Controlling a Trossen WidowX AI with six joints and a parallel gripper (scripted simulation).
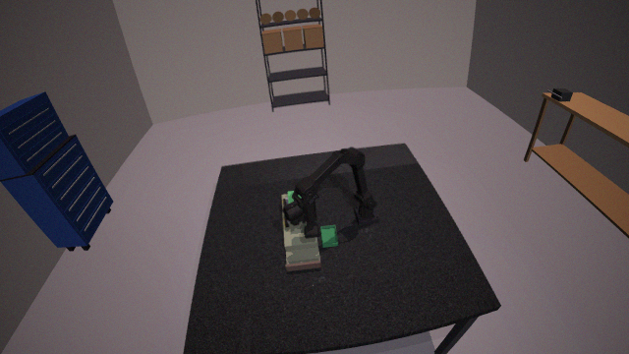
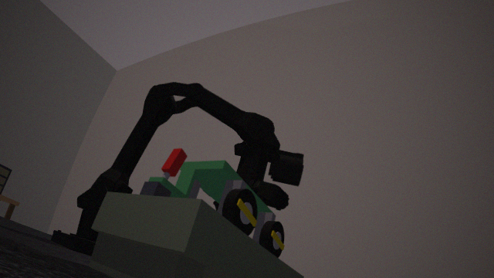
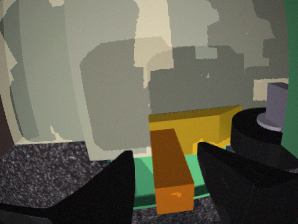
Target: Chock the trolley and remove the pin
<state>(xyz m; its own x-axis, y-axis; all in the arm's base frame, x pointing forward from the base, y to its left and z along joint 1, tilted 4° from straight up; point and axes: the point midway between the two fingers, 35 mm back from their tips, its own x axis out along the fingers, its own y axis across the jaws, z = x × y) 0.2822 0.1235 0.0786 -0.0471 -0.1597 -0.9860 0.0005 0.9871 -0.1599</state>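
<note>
The yellow chock is 2 cm to the right of my gripper tip and 1 cm below it. The rest, counted from my gripper tip: green trolley (12 cm to the right, 6 cm ahead, 3 cm above); pale ramp (11 cm to the right, 6 cm ahead, 4 cm below); green tray (10 cm below, 8 cm behind, 2 cm to the right).
</note>
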